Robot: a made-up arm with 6 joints.
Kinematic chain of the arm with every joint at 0, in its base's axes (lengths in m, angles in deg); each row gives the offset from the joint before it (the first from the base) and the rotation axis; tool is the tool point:
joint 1: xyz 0 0 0.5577 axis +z
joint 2: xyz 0.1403 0 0 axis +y
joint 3: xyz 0 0 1.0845 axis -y
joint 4: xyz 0 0 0.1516 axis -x
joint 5: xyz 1.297 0 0 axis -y
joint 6: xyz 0.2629 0 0 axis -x
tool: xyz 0 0 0
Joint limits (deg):
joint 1: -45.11..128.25
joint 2: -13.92..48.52
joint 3: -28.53..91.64
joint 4: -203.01..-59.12
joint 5: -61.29..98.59
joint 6: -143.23..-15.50
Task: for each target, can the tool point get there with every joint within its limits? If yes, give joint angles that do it. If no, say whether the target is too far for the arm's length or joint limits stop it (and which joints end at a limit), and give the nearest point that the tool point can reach.
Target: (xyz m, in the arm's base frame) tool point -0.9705 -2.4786 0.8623
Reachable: no: joint limits stop it (at a limit: joint 1, joint 3) | nearest point 0.7948 -1.1661 0.9657 | short by 2.202 m
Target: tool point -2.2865 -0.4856 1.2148
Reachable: no: joint limits stop it (at a limit: joint 1, joint 2, joint 3, joint 5) | nearest point -0.9774 0.8699 1.3723 | short by 1.891 m
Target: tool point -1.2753 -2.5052 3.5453
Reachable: no: too far | nearest point -0.3920 -0.7701 2.9017 | short by 2.051 m
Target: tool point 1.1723 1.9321 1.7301
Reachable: yes | joints 64.40 40.90 47.06 -77.59 60.01 -42.81
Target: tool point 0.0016 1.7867 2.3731
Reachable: yes | joints 92.02 17.58 46.34 -147.26 27.01 -93.72
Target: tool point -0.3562 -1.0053 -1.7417
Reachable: no: joint limits stop it (at a limit: joint 1, joint 2, joint 3) | nearest point 0.8243 -0.9879 -0.1645 | short by 1.970 m
